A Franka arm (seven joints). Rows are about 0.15 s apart.
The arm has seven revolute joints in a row. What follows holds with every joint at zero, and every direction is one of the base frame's. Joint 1 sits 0.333 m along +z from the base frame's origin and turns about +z. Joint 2 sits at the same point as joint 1 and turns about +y. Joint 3 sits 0.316 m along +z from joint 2 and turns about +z. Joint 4 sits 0.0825 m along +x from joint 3 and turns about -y. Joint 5 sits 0.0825 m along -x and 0.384 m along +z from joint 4 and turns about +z. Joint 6 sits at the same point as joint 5 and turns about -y. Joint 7 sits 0.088 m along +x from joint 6 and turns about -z. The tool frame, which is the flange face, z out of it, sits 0.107 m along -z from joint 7; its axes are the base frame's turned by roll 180, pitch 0 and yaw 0 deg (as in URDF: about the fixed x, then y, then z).
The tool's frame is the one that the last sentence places.
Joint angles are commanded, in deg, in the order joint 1, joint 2, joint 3, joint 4, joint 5, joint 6, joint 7. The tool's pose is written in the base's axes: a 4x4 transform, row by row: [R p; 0 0 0 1], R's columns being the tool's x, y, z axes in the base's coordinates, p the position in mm. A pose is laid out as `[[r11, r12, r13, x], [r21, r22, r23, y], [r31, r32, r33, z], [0, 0, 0, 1]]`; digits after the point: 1 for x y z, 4 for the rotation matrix.
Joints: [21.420, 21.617, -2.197, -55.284, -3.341, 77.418, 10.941]
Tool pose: [[0.9906, 0.1328, 0.0319, 602.0], [0.1347, -0.9888, -0.0640, 209.0], [0.0231, 0.0677, -0.9974, 658.0], [0, 0, 0, 1]]
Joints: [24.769, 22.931, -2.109, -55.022, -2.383, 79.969, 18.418]
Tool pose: [[0.9962, 0.0681, 0.0539, 598.4], [0.0701, -0.9968, -0.0373, 251.3], [0.0512, 0.0409, -0.9978, 649.2], [0, 0, 0, 1]]
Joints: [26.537, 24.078, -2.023, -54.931, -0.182, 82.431, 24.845]
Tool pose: [[0.9981, -0.0025, 0.0618, 597.6], [-0.0031, -1.0000, 0.0091, 279.2], [0.0617, -0.0093, -0.9980, 640.6], [0, 0, 0, 1]]
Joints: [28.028, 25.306, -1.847, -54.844, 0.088, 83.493, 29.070]
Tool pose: [[0.9973, -0.0462, 0.0579, 596.6], [-0.0471, -0.9988, 0.0150, 300.4], [0.0571, -0.0177, -0.9982, 628.8], [0, 0, 0, 1]]
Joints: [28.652, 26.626, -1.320, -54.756, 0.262, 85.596, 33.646]
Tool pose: [[0.9921, -0.1054, 0.0679, 600.2], [-0.1076, -0.9938, 0.0289, 316.0], [0.0645, -0.0359, -0.9973, 617.4], [0, 0, 0, 1]]
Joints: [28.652, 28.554, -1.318, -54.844, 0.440, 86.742, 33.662]
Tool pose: [[0.9930, -0.1057, 0.0534, 609.9], [-0.1071, -0.9940, 0.0240, 321.7], [0.0505, -0.0296, -0.9983, 595.6], [0, 0, 0, 1]]
